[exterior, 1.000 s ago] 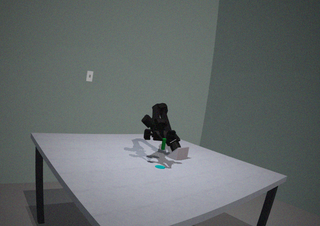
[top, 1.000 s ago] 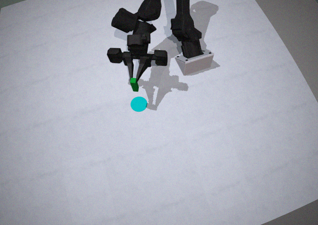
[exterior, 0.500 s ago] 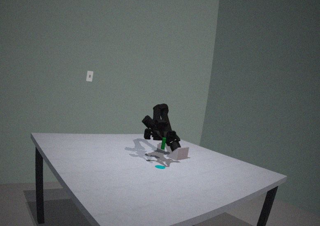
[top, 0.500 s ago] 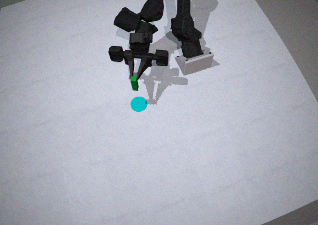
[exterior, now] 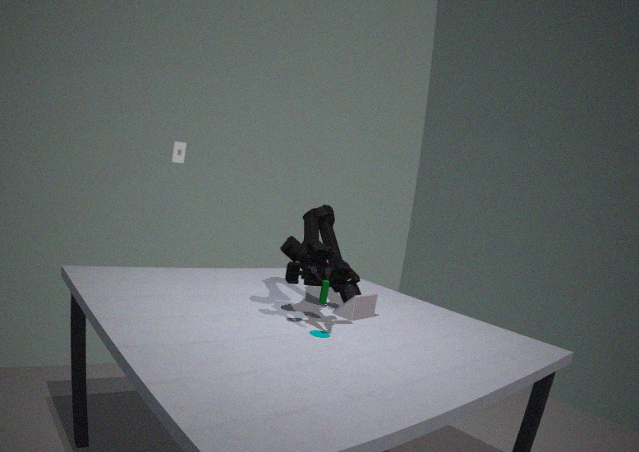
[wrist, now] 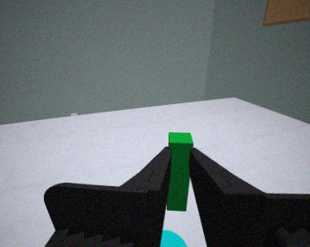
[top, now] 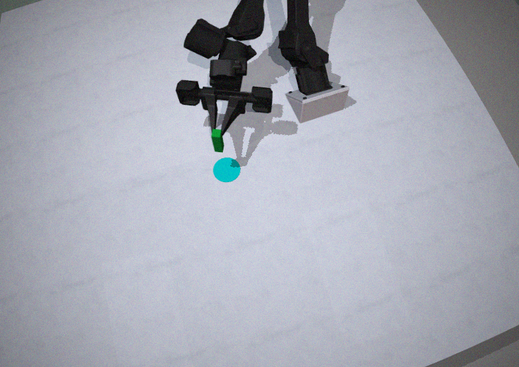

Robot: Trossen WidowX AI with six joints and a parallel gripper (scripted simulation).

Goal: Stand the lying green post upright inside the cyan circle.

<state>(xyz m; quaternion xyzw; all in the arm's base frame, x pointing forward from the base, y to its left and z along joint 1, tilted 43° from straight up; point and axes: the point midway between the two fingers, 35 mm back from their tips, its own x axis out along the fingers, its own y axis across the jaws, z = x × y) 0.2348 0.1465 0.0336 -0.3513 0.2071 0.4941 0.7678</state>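
Right now my gripper tip is 10 mm past the cyan circle and 150 mm above it. Round my gripper tip: green post: 20 mm below.
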